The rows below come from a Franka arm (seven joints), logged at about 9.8 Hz.
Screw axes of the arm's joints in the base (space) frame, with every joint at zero. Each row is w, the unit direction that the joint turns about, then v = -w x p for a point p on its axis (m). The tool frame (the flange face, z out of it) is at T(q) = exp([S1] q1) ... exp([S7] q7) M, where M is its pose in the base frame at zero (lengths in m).
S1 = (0, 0, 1, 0, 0, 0)
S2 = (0, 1, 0, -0.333, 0, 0)
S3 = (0, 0, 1, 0, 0, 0)
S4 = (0, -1, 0, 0.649, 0, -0.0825)
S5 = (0, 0, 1, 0, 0, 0)
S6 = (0, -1, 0, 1.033, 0, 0)
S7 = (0, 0, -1, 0, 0.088, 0)
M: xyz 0.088 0 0.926 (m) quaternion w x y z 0 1 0 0
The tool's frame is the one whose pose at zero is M.
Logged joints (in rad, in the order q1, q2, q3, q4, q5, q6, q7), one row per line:
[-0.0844 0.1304 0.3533 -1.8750 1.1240 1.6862 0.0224]
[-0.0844 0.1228 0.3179 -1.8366 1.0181 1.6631 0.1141]
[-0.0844 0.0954 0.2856 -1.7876 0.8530 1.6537 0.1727]
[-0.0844 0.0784 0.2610 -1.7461 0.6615 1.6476 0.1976]
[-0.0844 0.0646 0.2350 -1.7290 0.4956 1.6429 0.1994]
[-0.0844 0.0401 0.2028 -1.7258 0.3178 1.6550 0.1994]
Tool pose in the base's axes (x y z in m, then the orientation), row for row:
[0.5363 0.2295 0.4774 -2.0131 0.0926 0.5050]
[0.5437 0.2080 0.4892 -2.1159 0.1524 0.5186]
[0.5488 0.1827 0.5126 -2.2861 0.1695 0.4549]
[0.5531 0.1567 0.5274 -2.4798 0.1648 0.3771]
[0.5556 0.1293 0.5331 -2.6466 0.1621 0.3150]
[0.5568 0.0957 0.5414 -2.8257 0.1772 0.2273]
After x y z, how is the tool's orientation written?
As a rotation vector, in radians.
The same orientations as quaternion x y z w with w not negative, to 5 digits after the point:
[-0.83505 0.03841 0.20948 0.50728]
[-0.85990 0.06194 0.21076 0.46078]
[-0.90011 0.06674 0.17911 0.39150]
[-0.93829 0.06236 0.14268 0.30881]
[-0.96376 0.05903 0.11471 0.23352]
[-0.98358 0.06168 0.07912 0.15005]

